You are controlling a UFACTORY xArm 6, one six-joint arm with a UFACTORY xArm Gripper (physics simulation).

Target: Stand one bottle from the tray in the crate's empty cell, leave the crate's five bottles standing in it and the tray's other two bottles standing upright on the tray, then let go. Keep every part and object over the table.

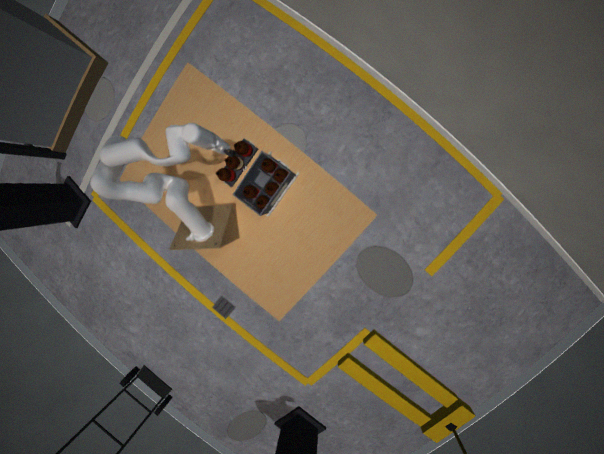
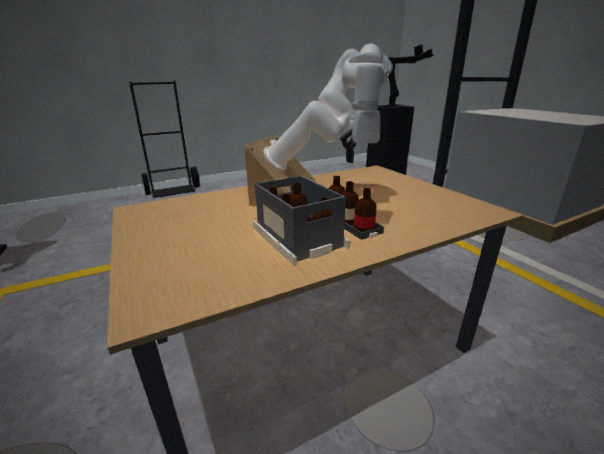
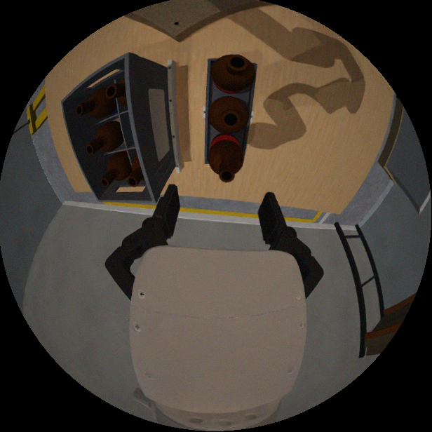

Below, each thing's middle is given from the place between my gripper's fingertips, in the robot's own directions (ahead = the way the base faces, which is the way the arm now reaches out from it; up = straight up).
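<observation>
Red-labelled brown bottle (image 2: 365, 209): my gripper 3 cm short of it, 17 cm above it, 1 cm to the right of it.
</observation>
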